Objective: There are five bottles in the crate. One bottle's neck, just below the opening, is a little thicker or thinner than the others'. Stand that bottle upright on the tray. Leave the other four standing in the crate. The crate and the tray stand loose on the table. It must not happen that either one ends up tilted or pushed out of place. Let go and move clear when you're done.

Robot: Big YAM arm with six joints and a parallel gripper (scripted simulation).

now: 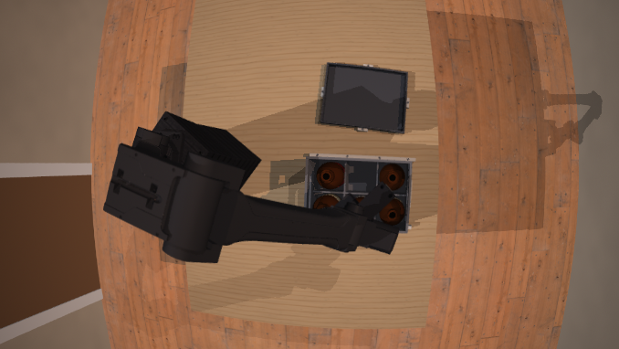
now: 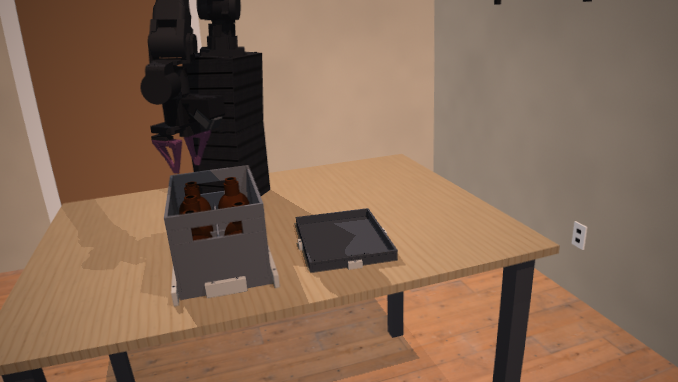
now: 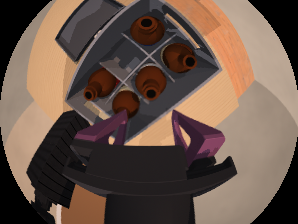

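The grey crate lies 1 cm behind my hand, 4 cm to the left of it and 15 cm below it. From my hand the other things lie so: dark tray: 3 cm behind, 32 cm to the left, 22 cm below.
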